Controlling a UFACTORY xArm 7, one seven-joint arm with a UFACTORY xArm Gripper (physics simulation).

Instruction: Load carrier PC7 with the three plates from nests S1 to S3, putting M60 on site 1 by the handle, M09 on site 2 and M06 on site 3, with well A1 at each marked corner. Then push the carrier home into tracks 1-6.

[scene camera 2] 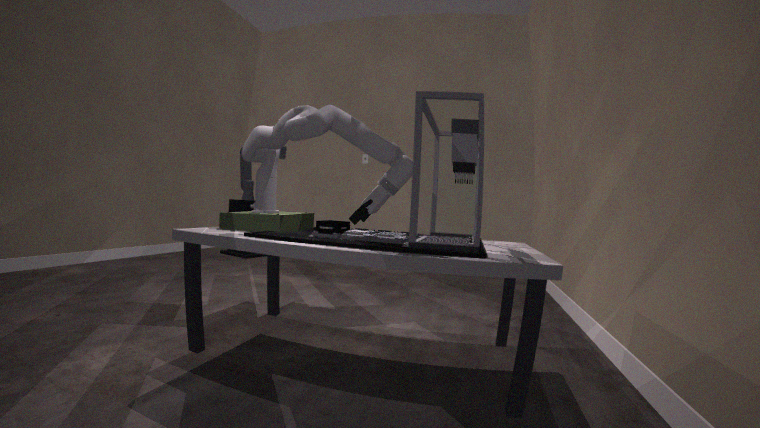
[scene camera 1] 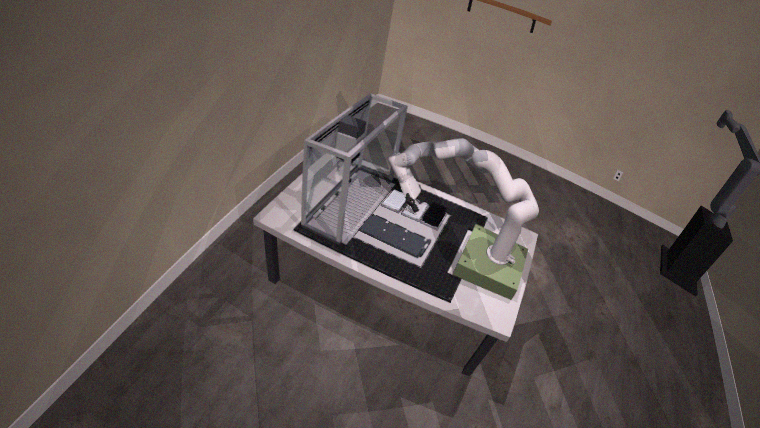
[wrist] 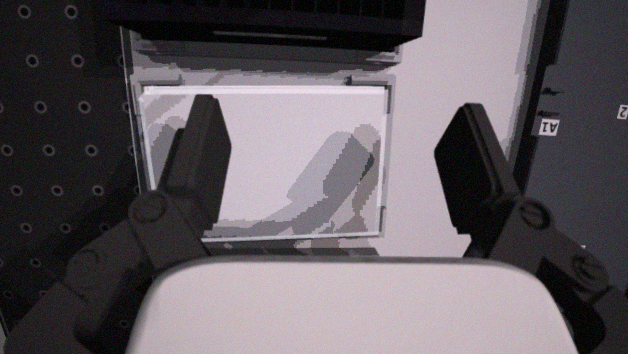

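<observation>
My gripper is open and empty, tilted low above the middle nest plate. That plate is pale with clear edges and sits flat in its corner guides. In the wrist view one finger overlaps its left part and the other stands to its right, over the white base. A black gridded plate sits in the neighbouring nest. A white plate sits in the nest nearer the frame. The dark carrier lies alongside, with A1 and 2 labels. Plate names are not readable.
A tall framed enclosure stands over a grooved deck at the carrier's far end. A pipetting head hangs inside it. The arm stands on a green base. A perforated black board lies beside the nests.
</observation>
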